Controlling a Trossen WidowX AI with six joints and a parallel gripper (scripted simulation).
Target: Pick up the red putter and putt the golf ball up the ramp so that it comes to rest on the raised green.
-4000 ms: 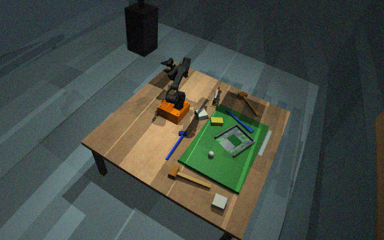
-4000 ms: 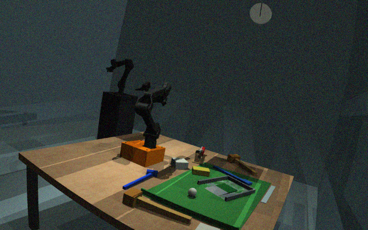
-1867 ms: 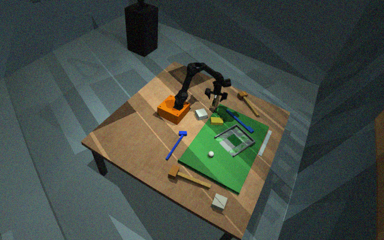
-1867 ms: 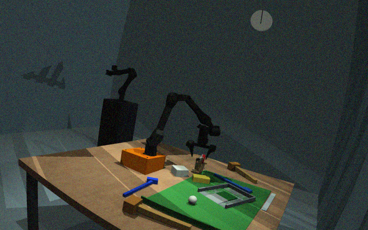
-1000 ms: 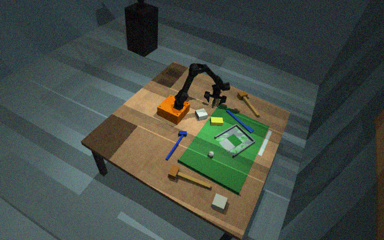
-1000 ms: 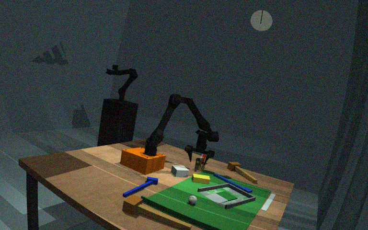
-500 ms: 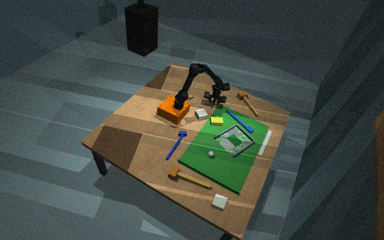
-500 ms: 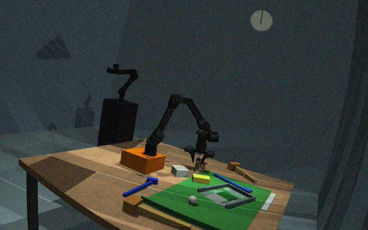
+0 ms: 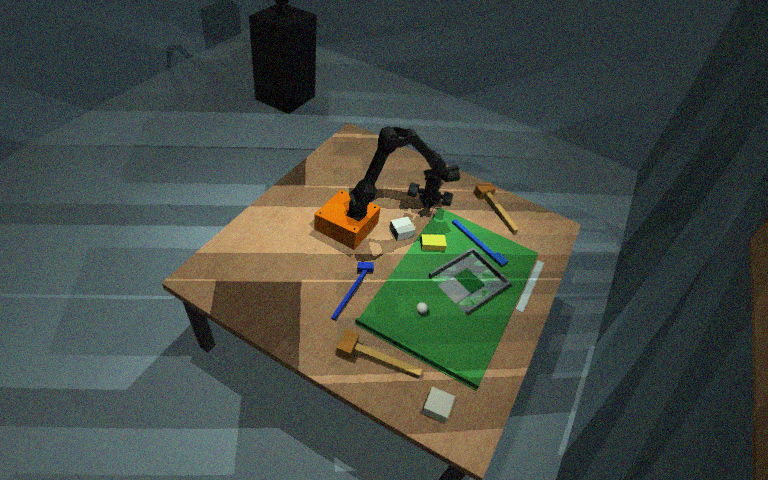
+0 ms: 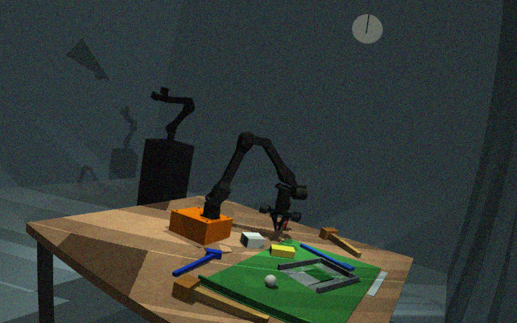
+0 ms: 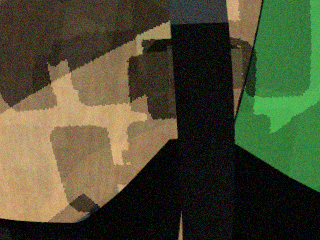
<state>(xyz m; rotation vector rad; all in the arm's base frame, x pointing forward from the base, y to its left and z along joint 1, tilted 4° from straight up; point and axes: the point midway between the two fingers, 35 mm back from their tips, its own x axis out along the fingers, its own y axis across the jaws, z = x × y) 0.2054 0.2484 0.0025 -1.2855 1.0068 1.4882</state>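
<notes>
My gripper tip is now 5 cm past the blue putter, 52 cm to the left of it and 4 cm above it. The rest, counted from my gripper tip: yellow block (10 cm ahead, 13 cm to the right, 4 cm below); green mat (28 cm ahead, 27 cm to the right, 5 cm below); red putter (3 cm behind, 11 cm to the left).
</notes>
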